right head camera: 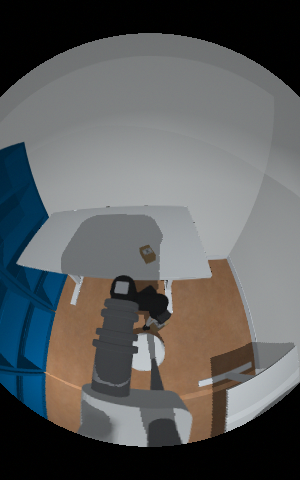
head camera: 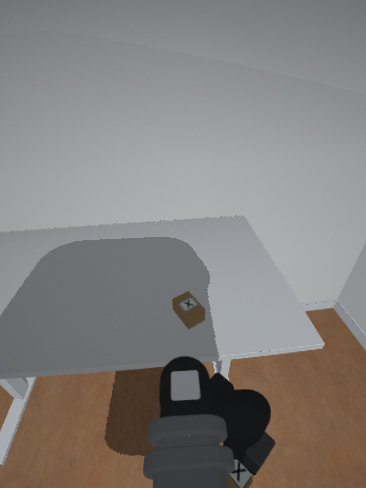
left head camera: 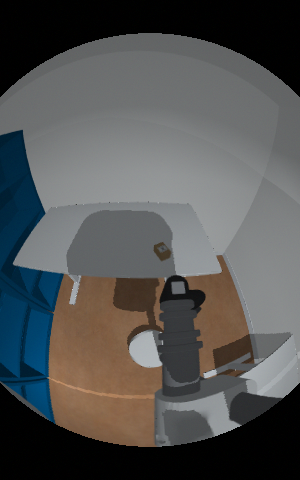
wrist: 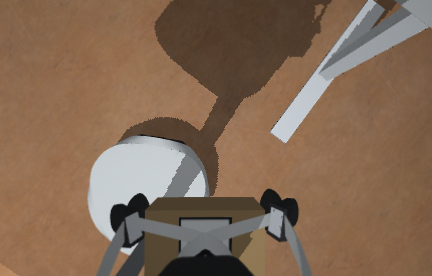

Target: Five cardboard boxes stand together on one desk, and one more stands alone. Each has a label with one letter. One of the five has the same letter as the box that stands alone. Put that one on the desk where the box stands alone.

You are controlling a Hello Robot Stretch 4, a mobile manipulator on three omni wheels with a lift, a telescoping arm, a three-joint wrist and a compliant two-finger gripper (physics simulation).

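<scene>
The lone cardboard box stands on the white desk, right of its middle, with an X on its top label. My gripper is shut on another cardboard box, its fingers at the box's two sides. This box's label also reads X in the head camera view, at the bottom edge. In the wrist view the gripper's own parts cover much of its label. The held box is above the floor, in front of the desk. The group of boxes does not show.
My round white base is below the arm. Another white desk stands at the right. A blue shelf unit stands at the left. A wall is behind the lone box's desk. A desk foot reaches over the floor.
</scene>
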